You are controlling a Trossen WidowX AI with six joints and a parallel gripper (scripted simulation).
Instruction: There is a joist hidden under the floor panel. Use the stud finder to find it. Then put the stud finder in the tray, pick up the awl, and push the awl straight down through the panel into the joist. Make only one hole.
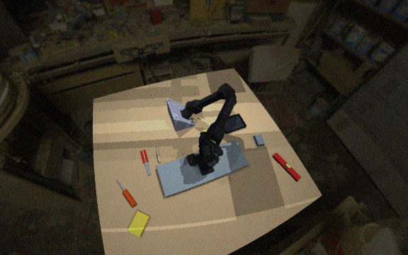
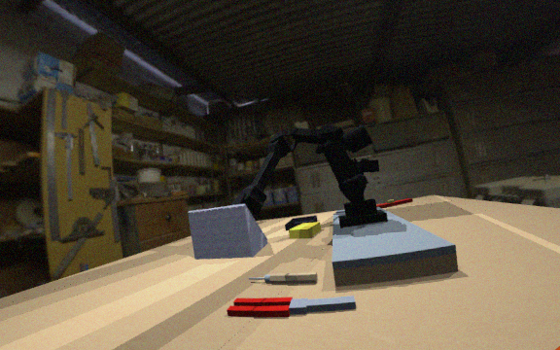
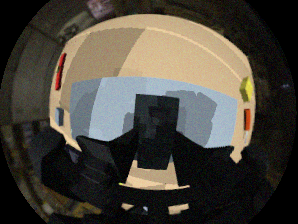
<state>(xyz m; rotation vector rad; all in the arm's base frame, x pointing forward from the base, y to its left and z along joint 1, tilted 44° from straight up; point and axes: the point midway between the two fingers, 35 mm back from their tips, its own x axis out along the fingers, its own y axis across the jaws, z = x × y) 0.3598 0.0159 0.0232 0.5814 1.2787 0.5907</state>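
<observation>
Now: the black tray 250 mm behind my gripper tip, 290 mm to the left of it and 50 mm below it. From my gripper tip the other things lie so: stud finder 10 mm ahead, 20 mm above; then small grey block 70 mm behind, 420 mm to the left, 50 mm below; then awl 170 mm behind, 250 mm to the right, 60 mm below.
</observation>
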